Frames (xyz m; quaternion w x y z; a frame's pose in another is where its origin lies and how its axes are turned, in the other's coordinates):
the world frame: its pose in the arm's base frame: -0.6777 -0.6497 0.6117 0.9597 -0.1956 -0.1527 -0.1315
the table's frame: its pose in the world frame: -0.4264 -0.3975 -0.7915 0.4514 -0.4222 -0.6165 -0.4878
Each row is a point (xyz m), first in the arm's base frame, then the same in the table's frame.
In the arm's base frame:
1: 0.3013 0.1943 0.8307
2: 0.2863 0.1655 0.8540
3: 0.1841 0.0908 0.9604
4: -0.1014 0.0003 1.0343
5: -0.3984 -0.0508 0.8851
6: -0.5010 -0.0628 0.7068
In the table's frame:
1: 0.8814 1.6634 1.0487
2: 0.8901 1.6595 1.0098
3: 0.9737 1.6150 0.8743
4: 1.1030 1.3928 0.7038
5: 1.0924 1.0582 0.6721
6: 0.9977 0.8836 0.7270

